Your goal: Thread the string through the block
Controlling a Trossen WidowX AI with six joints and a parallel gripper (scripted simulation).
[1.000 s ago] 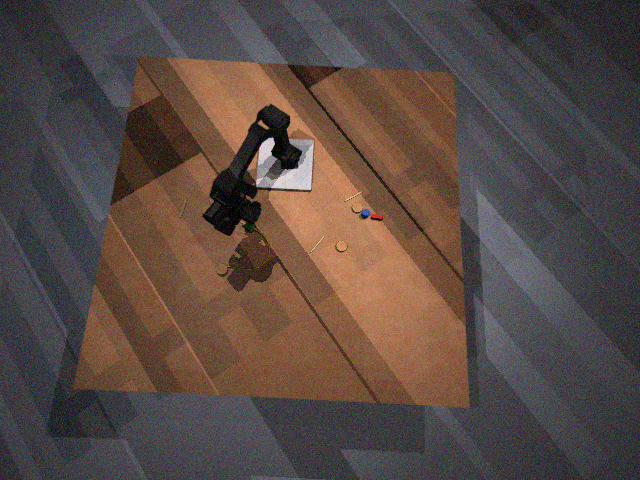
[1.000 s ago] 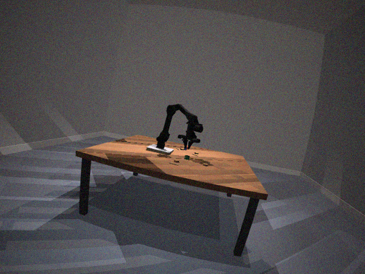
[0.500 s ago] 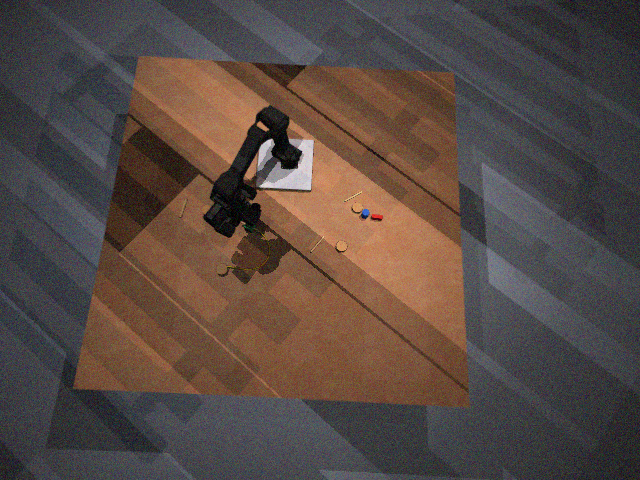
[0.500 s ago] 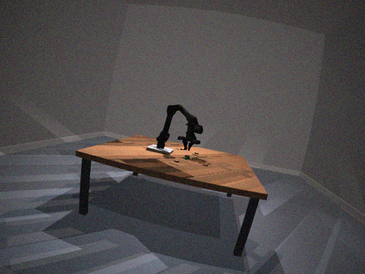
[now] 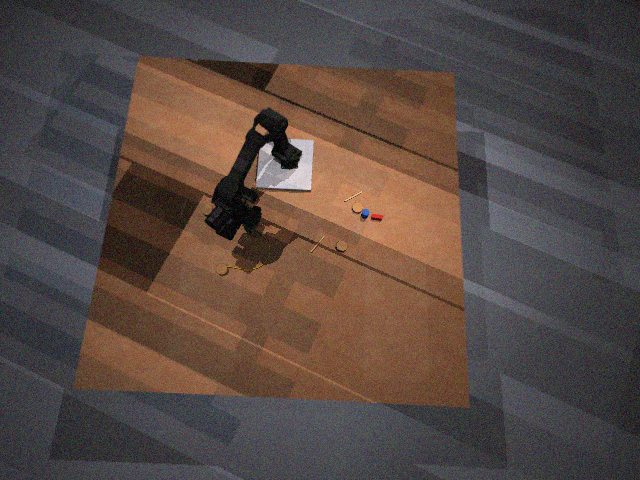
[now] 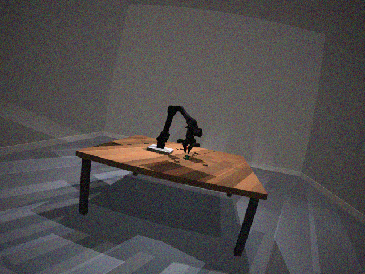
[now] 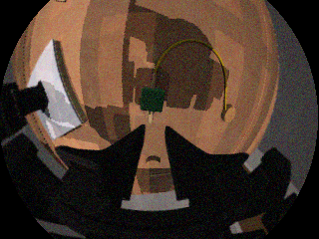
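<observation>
The green block is 10 mm ahead of my gripper tip, 30 mm to the left of it and 40 mm below it. The rest, counted from my gripper tip: round wooden button 160 mm ahead, 70 mm to the right, 50 mm below; then blue piece 20 mm behind, 450 mm to the left, 40 mm below; then thin wooden stick 20 mm ahead, 40 mm to the left, 40 mm below.
</observation>
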